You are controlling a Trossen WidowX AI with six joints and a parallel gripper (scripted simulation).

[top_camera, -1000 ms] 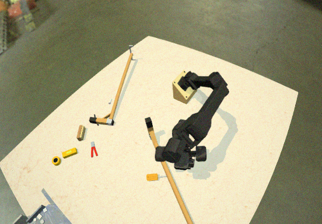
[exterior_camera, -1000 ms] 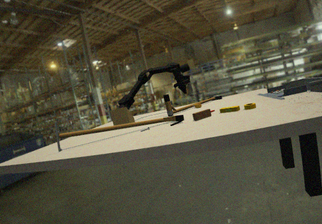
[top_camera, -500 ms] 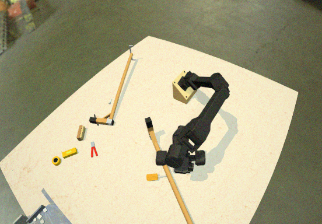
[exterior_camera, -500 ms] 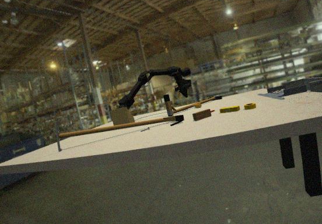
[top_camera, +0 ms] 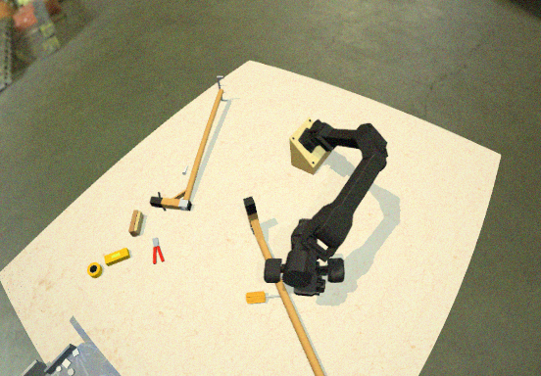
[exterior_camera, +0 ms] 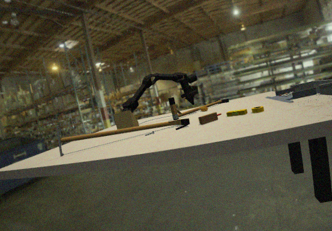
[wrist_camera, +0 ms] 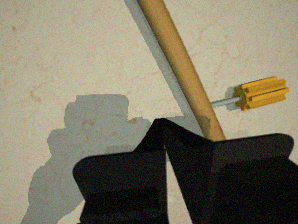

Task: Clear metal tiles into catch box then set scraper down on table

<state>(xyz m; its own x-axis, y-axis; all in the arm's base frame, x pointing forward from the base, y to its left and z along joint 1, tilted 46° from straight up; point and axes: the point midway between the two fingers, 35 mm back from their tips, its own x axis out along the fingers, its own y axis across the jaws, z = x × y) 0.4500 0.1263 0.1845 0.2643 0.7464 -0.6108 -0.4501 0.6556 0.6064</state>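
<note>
Now: gripper tip 6 cm short of the screwdriver, 10 cm to the left of it and 4 cm above it. Round my gripper tip: yellow tape roll (28 cm ahead, 61 cm to the right, 5 cm below); then yellow level (19 cm ahead, 57 cm to the right, 4 cm below); then wooden block (6 cm ahead, 59 cm to the right, 4 cm below).
</note>
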